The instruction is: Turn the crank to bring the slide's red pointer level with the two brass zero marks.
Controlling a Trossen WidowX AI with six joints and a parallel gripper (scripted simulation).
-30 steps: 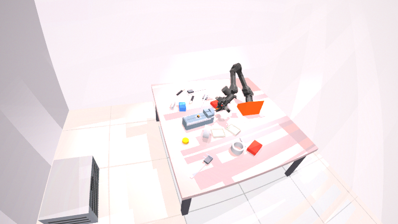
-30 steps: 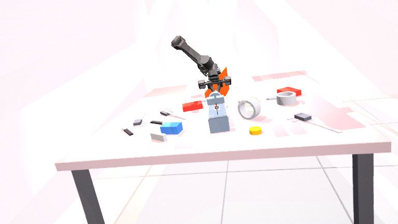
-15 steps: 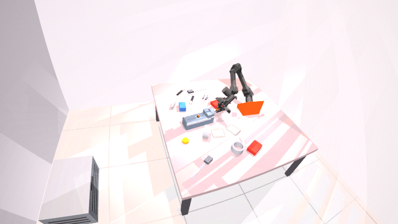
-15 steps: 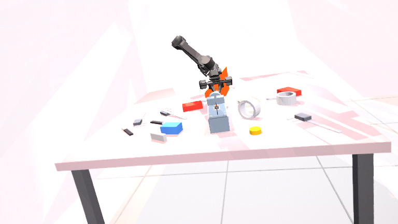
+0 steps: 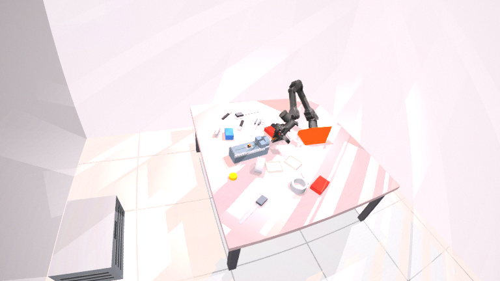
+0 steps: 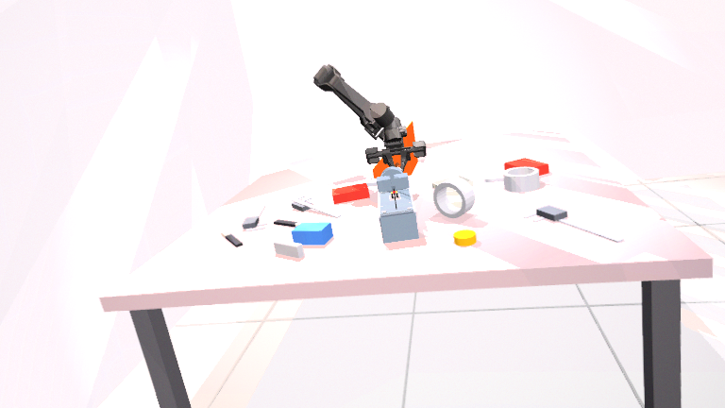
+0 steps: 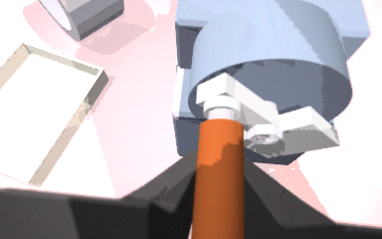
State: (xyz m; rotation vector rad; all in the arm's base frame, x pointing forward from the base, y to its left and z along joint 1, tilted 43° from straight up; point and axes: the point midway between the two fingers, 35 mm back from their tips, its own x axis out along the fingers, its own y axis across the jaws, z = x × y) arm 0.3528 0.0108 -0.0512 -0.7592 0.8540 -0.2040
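Right now my gripper tip is 160 mm short of the red pointer and 10 mm above it. From my gripper tip the other things lie so: orange handle 20 mm behind, 20 mm above; then yellow disc 320 mm ahead, 180 mm to the left, 80 mm below; then blue block 240 mm ahead, 220 mm to the right, 70 mm below.
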